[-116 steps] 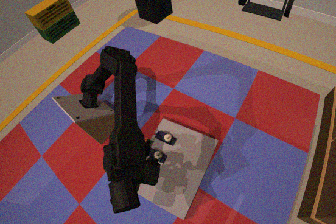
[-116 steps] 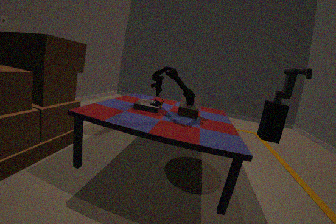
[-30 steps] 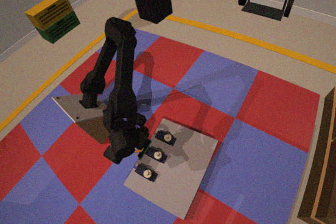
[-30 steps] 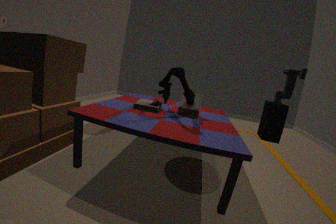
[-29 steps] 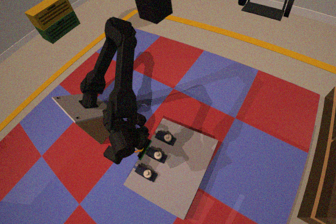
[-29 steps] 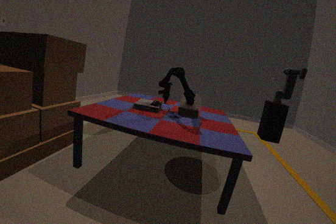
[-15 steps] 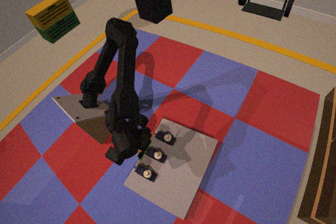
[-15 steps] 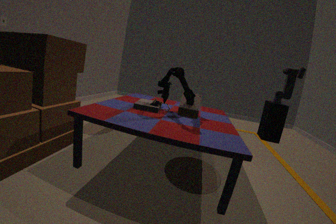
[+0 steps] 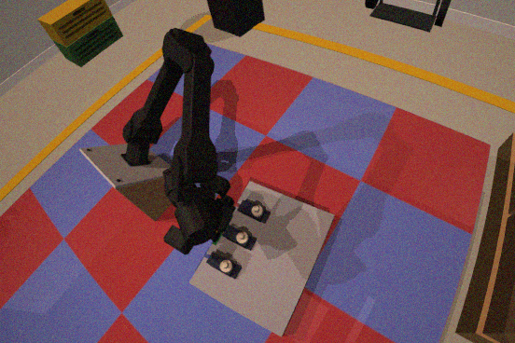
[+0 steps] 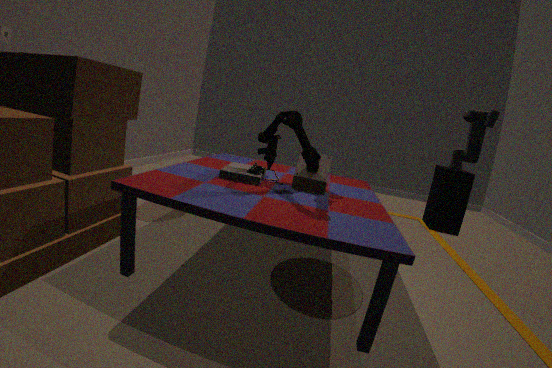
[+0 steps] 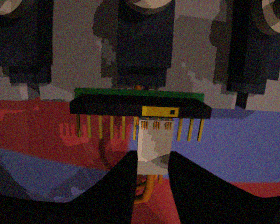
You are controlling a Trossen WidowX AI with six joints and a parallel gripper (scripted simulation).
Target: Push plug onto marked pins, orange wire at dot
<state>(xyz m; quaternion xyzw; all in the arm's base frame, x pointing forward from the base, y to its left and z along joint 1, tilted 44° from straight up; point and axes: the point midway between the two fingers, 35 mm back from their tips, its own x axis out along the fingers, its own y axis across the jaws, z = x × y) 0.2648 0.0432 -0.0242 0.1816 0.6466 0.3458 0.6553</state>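
Now: the servo 8 cm ahead of my gripper tip, 3 cm to the left of it and 2 cm below it. Round my gripper tip: grey holder plate (18 cm ahead, 5 cm to the left, 4 cm below).
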